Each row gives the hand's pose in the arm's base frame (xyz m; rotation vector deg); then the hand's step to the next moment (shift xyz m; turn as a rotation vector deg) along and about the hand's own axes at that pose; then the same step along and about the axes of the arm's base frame.
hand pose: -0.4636 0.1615 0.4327 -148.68 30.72 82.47
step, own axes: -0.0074 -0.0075 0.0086 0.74 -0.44 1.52
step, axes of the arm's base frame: -0.0077 0.0112 0.0011 -0.69 0.65 -1.47
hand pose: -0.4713 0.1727 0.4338 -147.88 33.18 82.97
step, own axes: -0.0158 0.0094 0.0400 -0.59 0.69 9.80
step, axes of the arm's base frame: -0.0428 0.0072 -0.0073 -8.33 2.38 -4.67
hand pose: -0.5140 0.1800 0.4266 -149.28 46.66 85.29
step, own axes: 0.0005 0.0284 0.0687 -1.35 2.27 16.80
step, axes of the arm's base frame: -0.0672 -0.0056 -0.0312 -14.91 3.28 -7.49
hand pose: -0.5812 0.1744 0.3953 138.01 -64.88 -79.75
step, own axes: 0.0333 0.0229 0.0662 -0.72 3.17 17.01
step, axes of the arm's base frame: -0.0551 -0.0226 -0.0497 -15.38 2.28 -7.63
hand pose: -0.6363 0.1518 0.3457 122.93 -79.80 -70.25
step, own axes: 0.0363 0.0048 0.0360 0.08 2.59 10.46
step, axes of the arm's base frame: -0.0252 -0.0266 -0.0360 -9.75 0.64 -4.54
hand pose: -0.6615 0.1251 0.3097 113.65 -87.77 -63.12
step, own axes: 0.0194 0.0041 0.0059 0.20 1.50 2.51
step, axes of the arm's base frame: -0.0054 -0.0186 -0.0072 -2.87 -0.29 -0.52
